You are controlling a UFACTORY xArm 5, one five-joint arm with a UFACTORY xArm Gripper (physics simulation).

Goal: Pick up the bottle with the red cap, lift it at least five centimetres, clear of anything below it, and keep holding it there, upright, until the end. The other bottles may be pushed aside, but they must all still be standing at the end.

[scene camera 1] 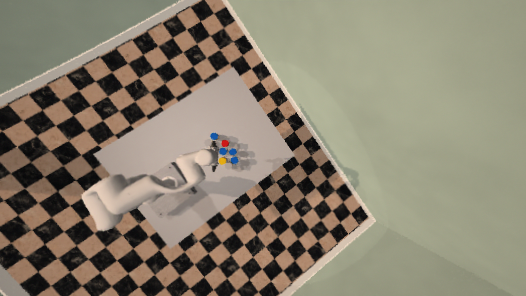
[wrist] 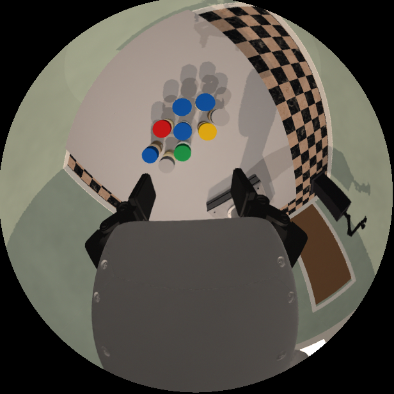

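Pixels of known places: arm's base at its link origin: [scene camera 1: 169, 184].
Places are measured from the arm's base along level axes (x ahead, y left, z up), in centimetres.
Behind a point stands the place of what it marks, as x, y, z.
Note:
The bottle with the red cap [scene camera 1: 225, 143] @[51.3, 0.7, 3.7] [wrist: 162, 129] stands upright at the left of the bottle group in the wrist view. A blue-capped bottle [scene camera 1: 214, 136] @[47.9, 9.7, 3.8] [wrist: 150, 154] stands near it on one side, and another blue-capped bottle [scene camera 1: 223, 151] @[46.5, -3.3, 3.7] [wrist: 182, 131] stands close on the other. My gripper [scene camera 1: 214, 157] @[44.0, -4.4, 29.3] [wrist: 191, 181] is wide open and empty, high above the mat. In the wrist view the bottles appear beyond the fingertips. In the scene view the arm's wrist hides part of the group.
A green-capped bottle [wrist: 182, 152], a yellow-capped one [scene camera 1: 222, 161] @[41.5, -9.0, 3.7] [wrist: 207, 131], a grey-capped one [wrist: 167, 164], another grey-capped one [wrist: 220, 117] and more blue-capped ones [scene camera 1: 233, 152] @[52.1, -8.3, 3.7] [scene camera 1: 234, 160] @[49.1, -13.8, 3.7] stand around. The robot's base plate [wrist: 220, 206] lies on the grey mat [scene camera 1: 150, 135] @[8.5, 39.6, -6.8] [wrist: 115, 100].

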